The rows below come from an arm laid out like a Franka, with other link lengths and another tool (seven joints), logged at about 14 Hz.
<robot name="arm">
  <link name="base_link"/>
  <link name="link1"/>
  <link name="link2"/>
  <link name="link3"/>
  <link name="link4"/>
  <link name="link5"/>
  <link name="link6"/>
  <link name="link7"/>
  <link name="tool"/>
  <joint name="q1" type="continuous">
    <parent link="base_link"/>
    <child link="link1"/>
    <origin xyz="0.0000 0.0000 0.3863" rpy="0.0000 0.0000 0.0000"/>
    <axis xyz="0 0 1"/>
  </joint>
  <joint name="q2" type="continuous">
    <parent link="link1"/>
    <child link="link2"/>
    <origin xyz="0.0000 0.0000 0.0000" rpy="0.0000 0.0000 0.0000"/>
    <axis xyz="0 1 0"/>
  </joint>
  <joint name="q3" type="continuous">
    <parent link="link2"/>
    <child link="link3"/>
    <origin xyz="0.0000 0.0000 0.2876" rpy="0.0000 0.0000 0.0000"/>
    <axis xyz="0 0 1"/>
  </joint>
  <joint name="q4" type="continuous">
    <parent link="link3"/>
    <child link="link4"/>
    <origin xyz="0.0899 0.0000 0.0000" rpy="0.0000 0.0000 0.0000"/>
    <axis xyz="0 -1 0"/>
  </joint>
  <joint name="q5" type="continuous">
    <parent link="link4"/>
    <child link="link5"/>
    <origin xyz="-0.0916 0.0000 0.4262" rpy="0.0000 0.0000 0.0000"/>
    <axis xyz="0 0 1"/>
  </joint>
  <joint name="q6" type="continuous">
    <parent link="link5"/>
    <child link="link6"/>
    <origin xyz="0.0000 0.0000 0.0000" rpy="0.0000 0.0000 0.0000"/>
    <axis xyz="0 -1 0"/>
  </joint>
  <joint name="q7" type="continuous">
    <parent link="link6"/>
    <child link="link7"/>
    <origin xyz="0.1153 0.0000 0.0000" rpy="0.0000 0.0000 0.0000"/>
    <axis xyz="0 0 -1"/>
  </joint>
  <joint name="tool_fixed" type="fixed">
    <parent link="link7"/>
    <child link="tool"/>
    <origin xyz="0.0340 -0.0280 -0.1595" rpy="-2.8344 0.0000 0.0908"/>
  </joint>
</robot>
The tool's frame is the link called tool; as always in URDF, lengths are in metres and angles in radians. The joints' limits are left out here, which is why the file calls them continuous.
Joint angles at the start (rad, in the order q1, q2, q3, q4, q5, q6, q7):
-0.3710, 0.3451, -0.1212, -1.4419, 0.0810, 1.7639, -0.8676
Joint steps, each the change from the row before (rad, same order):
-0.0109, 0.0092, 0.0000, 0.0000, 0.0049, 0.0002, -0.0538
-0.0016, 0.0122, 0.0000, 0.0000, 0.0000, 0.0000, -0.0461
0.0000, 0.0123, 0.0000, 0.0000, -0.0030, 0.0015, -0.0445
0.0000, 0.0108, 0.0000, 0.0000, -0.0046, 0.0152, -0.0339
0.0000, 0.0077, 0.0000, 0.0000, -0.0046, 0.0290, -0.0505
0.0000, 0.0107, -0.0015, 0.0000, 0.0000, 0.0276, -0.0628
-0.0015, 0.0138, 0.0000, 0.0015, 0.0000, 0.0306, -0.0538
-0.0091, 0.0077, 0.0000, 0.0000, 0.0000, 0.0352, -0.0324
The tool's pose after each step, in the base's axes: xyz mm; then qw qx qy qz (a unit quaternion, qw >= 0). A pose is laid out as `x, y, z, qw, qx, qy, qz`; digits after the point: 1 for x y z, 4 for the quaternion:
691.4, -346.6, 456.6, 0.1733, -0.9535, -0.2441, 0.0340
692.1, -346.1, 447.3, 0.1760, -0.9473, -0.2646, 0.0415
693.2, -344.9, 438.1, 0.1773, -0.9407, -0.2851, 0.0494
695.8, -345.4, 432.0, 0.1730, -0.9362, -0.3014, 0.0520
700.3, -346.3, 430.3, 0.1622, -0.9299, -0.3262, 0.0501
704.3, -346.9, 426.3, 0.1534, -0.9207, -0.3553, 0.0493
708.7, -348.4, 421.1, 0.1441, -0.9125, -0.3800, 0.0478
710.5, -356.4, 420.5, 0.1319, -0.9097, -0.3915, 0.0417

